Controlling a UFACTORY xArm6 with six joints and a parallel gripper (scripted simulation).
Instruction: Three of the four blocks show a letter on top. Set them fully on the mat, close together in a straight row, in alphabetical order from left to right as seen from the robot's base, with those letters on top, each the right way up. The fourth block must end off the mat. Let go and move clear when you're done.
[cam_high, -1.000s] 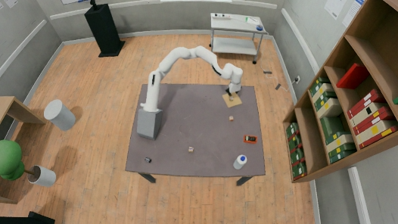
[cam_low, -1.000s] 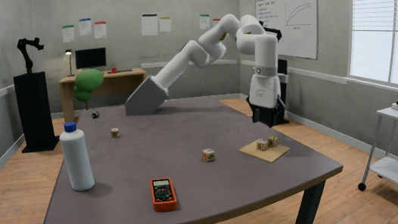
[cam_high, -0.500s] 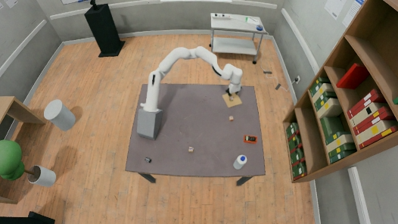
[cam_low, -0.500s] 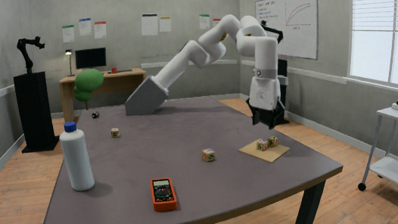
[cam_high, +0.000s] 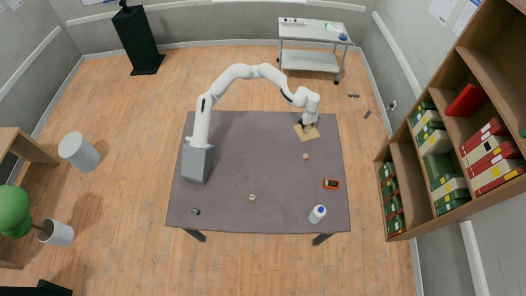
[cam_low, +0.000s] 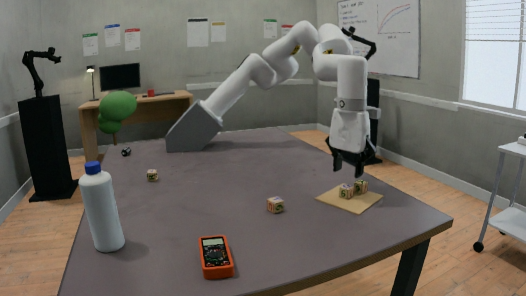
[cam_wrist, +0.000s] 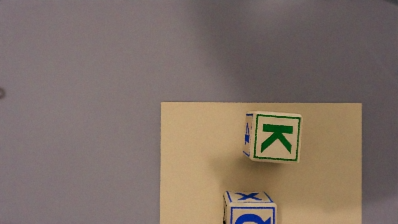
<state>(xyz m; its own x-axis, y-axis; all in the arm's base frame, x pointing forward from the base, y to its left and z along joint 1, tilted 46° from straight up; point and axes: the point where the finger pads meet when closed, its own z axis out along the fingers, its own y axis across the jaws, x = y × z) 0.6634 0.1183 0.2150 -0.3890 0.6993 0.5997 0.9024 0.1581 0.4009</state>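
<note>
Now: hand 80 mm above the tan mat, 10 mm to the right of it and 10 mm short of it. The rest, counted from my hand: black object 660 mm behind, 610 mm to the right, 70 mm below; then white bottle 600 mm to the right, 50 mm ahead.
</note>
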